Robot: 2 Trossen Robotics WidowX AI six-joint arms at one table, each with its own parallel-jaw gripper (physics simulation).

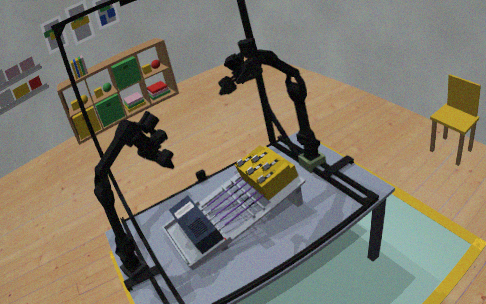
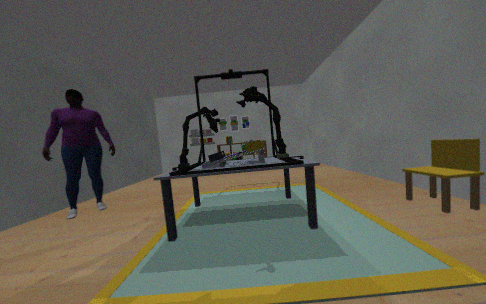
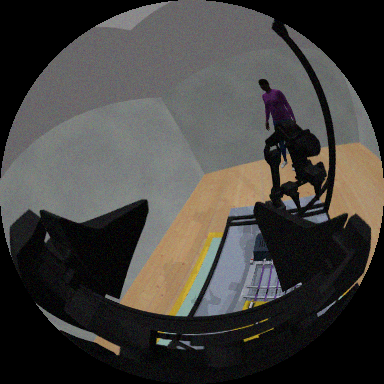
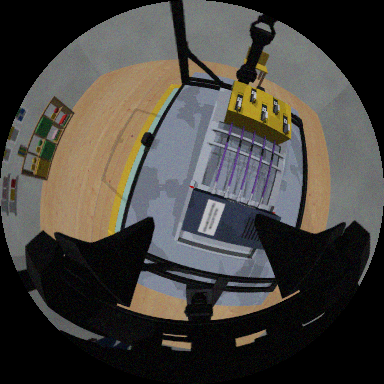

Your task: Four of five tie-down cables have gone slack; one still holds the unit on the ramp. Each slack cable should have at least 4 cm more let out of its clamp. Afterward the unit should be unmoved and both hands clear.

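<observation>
The dark blue unit (image 1: 204,231) (image 3: 260,248) (image 4: 235,230) with a white label sits at the lower end of the light grey ramp (image 4: 201,162). Several purple cables (image 4: 224,156) (image 3: 270,275) run side by side from the unit to the yellow clamp block (image 1: 280,181) (image 4: 257,121) at the raised end. Black and silver clamps (image 4: 276,105) stand on the block. I cannot tell which cables are slack. My left gripper (image 1: 226,86) (image 2: 241,101) (image 3: 203,206) is open, high above the table. My right gripper (image 1: 168,160) (image 2: 215,127) (image 4: 205,221) is open, raised above the unit's end, touching nothing.
A black frame (image 1: 62,47) (image 2: 196,100) rises over the table (image 1: 280,255). A small black object (image 1: 201,175) (image 4: 147,139) is at the table's far edge. A shelf unit (image 1: 172,70), a yellow chair (image 1: 454,119) (image 2: 452,172) and a person (image 2: 80,127) (image 3: 276,105) are beyond.
</observation>
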